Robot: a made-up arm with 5 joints.
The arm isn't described. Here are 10 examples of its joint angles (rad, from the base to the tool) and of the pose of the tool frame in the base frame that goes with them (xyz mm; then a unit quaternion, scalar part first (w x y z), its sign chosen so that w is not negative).
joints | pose
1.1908 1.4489 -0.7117 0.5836 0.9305 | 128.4 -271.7 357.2 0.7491 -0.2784 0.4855 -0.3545
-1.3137 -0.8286 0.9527 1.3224 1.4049 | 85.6 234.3 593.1 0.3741 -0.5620 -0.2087 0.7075
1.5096 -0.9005 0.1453 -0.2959 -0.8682 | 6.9 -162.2 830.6 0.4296 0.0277 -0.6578 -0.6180
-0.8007 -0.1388 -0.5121 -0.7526 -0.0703 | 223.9 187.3 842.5 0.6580 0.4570 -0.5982 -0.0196
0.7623 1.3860 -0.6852 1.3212 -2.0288 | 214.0 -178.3 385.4 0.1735 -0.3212 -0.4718 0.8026
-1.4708 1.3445 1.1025 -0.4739 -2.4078 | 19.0 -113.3 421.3 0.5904 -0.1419 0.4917 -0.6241
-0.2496 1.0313 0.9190 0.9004 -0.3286 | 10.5 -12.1 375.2 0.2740 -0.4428 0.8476 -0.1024
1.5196 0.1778 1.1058 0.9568 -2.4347 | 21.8 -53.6 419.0 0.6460 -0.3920 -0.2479 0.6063
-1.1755 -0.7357 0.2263 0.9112 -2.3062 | 113.8 210.6 744.0 0.5713 0.4492 0.6663 -0.1667
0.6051 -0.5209 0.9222 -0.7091 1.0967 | 213.2 -120.3 560.9 0.5869 -0.6121 -0.2662 -0.4583
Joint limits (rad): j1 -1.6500..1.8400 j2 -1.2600..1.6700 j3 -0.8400..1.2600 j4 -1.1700..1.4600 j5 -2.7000..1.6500
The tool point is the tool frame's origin. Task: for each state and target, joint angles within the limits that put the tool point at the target. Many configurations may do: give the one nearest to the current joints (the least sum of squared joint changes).
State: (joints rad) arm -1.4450 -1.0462 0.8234 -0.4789 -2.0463
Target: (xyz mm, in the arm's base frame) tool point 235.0 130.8 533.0
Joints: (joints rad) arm -0.5421 -0.6649 1.0056 -0.5231 -1.9839
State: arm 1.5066 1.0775 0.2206 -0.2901 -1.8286
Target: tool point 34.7 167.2 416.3
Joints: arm 1.7558 1.5969 0.9001 -0.2350 -1.8673
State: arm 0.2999 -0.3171 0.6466 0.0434 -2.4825
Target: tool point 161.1 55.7 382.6
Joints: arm -0.2812 0.3453 0.8116 -0.1262 -2.5338
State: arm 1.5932 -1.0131 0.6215 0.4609 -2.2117
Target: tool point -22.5 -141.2 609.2
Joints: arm 1.7881 -1.2600 1.1500 1.2301 -2.2034
